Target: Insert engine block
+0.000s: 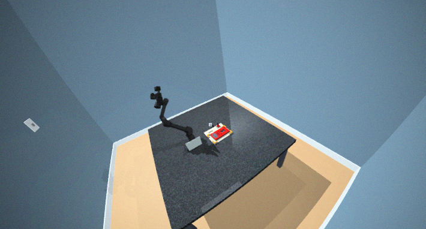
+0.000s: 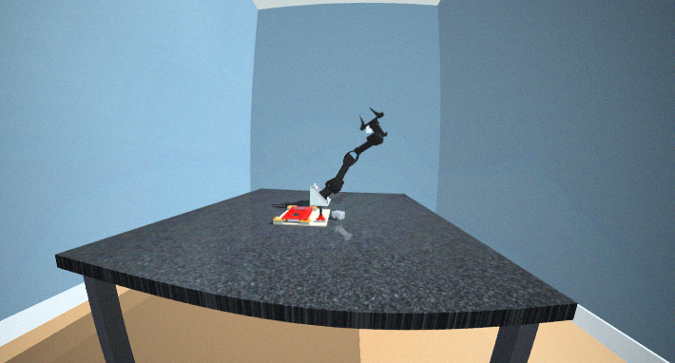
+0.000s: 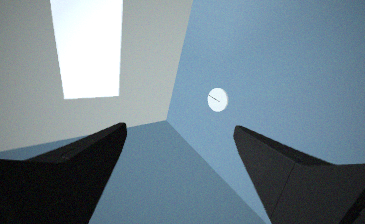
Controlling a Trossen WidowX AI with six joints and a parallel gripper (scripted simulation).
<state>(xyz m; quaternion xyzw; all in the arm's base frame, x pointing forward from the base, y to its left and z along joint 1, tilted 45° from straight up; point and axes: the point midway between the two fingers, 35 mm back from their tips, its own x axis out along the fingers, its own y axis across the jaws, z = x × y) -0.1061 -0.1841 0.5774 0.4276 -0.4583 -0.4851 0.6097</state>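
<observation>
My gripper tip is now 400 mm short of the grey engine block, 140 mm to the left of it and 600 mm above it.
</observation>
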